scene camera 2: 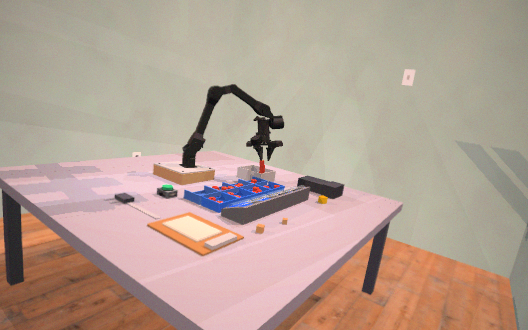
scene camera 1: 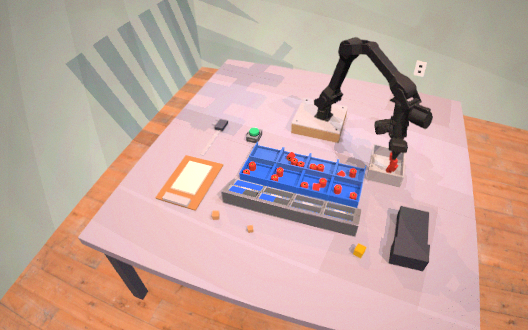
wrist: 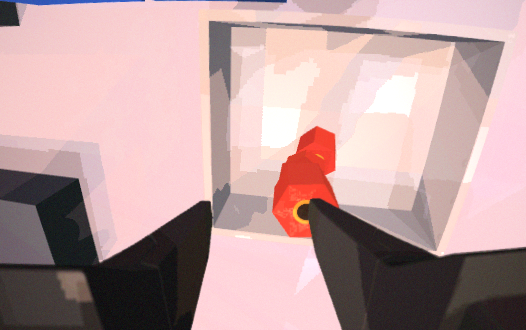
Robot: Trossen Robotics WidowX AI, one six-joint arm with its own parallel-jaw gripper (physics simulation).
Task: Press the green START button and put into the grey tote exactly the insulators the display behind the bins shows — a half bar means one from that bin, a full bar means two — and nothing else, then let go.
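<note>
My gripper (scene camera 1: 396,154) (scene camera 2: 265,159) (wrist: 260,210) is open, pointing down over the near part of the grey tote (scene camera 1: 386,179) (scene camera 2: 244,173) (wrist: 204,125). A red insulator (scene camera 1: 394,161) (scene camera 2: 262,166) (wrist: 305,175) stands tall in the tote; the right fingertip overlaps its top in the wrist view, contact unclear. Another red piece (wrist: 325,142) shows low behind it. The blue bins (scene camera 1: 266,154) (scene camera 2: 193,195) hold several red insulators. The display (scene camera 1: 290,212) (scene camera 2: 270,209) shows blue bars in its two left windows; the two right ones look grey. The START button (scene camera 1: 254,132) (scene camera 2: 167,187) is green.
A dark block (scene camera 1: 411,237) (scene camera 2: 320,186) (wrist: 40,215) lies near the tote. A yellow cube (scene camera 1: 359,250) (scene camera 2: 323,199) and two small orange cubes lie before the display. An orange clipboard (scene camera 1: 212,172) (scene camera 2: 165,227) lies left. The arm's base (scene camera 1: 315,131) (scene camera 2: 182,175) stands behind the bins.
</note>
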